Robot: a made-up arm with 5 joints. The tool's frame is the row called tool. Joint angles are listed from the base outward. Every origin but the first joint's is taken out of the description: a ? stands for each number. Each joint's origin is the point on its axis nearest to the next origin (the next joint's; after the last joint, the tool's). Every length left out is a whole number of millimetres.
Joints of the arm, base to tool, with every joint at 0 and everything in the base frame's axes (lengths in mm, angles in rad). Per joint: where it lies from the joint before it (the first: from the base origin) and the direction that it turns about. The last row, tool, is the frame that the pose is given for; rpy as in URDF.
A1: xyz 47 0 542 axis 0 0 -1
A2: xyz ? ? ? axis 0 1 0
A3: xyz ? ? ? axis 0 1 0
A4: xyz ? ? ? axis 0 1 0
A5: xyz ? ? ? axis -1 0 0
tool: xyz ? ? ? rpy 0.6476 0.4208 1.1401
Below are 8 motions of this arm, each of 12 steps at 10 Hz.
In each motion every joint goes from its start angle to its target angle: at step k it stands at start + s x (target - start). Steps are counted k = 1, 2, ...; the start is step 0. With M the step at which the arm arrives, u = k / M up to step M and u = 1 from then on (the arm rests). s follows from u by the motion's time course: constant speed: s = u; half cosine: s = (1 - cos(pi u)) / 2; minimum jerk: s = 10 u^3 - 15 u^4 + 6 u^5.
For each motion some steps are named. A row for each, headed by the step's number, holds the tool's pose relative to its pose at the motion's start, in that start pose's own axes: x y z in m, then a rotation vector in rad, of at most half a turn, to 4 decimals.
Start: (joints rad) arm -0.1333 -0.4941 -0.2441 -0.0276 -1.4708
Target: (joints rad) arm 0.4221 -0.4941 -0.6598 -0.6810 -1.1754
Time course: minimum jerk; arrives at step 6
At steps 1, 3, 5, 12:
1: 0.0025 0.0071 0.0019 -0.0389 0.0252 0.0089
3: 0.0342 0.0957 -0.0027 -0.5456 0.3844 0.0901
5: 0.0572 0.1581 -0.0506 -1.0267 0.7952 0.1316
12: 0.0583 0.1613 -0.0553 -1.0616 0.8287 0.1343

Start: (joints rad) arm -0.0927 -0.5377 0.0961 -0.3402 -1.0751
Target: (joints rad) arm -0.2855 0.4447 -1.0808 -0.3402 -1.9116
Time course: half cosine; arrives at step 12
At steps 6, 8, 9, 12:
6: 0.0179 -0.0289 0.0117 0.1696 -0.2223 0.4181
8: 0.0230 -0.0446 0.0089 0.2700 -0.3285 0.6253
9: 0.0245 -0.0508 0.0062 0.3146 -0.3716 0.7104
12: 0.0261 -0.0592 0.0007 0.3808 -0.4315 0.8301

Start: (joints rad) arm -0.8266 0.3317 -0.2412 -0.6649 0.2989
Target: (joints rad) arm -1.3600 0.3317 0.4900 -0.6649 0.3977
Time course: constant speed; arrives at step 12
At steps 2, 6, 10, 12:
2: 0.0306 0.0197 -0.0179 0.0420 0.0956 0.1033
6: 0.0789 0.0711 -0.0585 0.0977 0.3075 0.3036
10: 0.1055 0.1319 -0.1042 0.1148 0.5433 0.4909
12: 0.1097 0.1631 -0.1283 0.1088 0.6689 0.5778

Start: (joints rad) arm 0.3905 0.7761 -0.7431 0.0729 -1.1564
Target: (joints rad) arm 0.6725 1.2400 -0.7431 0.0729 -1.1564
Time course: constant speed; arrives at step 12
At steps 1, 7, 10, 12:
1: -0.0130 -0.0086 0.0039 0.0146 -0.0297 -0.0308
7: -0.0980 -0.0525 0.0164 0.1109 -0.2173 -0.2016
10: -0.1434 -0.0696 0.0146 0.1646 -0.3163 -0.2772
12: -0.1739 -0.0792 0.0102 0.2025 -0.3839 -0.3239

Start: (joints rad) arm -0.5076 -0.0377 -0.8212 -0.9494 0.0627
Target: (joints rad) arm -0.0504 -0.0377 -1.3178 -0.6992 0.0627
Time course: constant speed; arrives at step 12
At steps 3, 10, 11, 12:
3: -0.0129 -0.0078 0.0206 -0.1053 0.0478 -0.0590
10: -0.0343 -0.0059 0.0718 -0.3584 0.1695 -0.1722
11: -0.0360 -0.0034 0.0789 -0.3951 0.1881 -0.1855
12: -0.0374 -0.0003 0.0859 -0.4320 0.2070 -0.1981

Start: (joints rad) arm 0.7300 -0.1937 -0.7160 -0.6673 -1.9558
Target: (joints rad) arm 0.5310 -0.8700 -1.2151 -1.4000 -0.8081
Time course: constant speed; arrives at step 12
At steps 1, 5, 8, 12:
1: 0.0311 0.0065 -0.0087 -0.0490 0.1605 0.0579
5: 0.1275 0.0587 -0.0613 -0.3989 0.7171 0.3268
8: 0.1643 0.1116 -0.1104 -0.8027 1.0016 0.5619
12: 0.1710 0.1778 -0.1737 -1.4733 1.1195 0.9085

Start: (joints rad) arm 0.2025 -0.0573 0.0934 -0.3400 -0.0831
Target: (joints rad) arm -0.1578 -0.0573 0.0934 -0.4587 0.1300
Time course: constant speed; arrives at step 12
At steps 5, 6, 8, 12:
5: 0.0375 0.0306 -0.0021 -0.1104 0.0798 0.0753
6: 0.0445 0.0373 -0.0029 -0.1331 0.0939 0.0904
8: 0.0576 0.0511 -0.0049 -0.1789 0.1203 0.1206
12: 0.0813 0.0804 -0.0104 -0.2718 0.1656 0.1810

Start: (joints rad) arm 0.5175 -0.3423 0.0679 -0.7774 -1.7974
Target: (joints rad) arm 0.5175 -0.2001 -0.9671 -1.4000 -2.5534
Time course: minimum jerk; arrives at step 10
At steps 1, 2, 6, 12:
1: 0.0018 0.0006 0.0001 -0.0002 0.0046 0.0138
2: 0.0118 0.0044 0.0006 -0.0002 0.0317 0.0928
6: 0.1051 0.0724 -0.0249 0.2047 0.4888 1.0154
12: 0.1255 0.1113 -0.0527 0.4391 0.8147 1.3772

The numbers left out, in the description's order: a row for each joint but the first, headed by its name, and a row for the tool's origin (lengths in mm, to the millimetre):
A2: 62 -19 0
A3: 20 0 83
A4: 158 0 -17
A5: 98 0 27
tool: 0 24 13

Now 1 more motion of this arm.
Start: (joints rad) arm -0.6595 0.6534 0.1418 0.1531 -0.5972
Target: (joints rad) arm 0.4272 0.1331 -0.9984 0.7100 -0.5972
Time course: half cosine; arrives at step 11
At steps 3, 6, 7, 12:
3: -0.0663 0.0523 0.0377 -0.1358 -0.2115 0.0902
6: -0.2581 0.1680 0.0199 -0.4814 -0.7149 0.1639
7: -0.3157 0.2031 -0.0214 -0.6058 -0.8851 0.1427
12: -0.3887 0.2681 -0.1500 -0.8725 -1.2300 0.0110

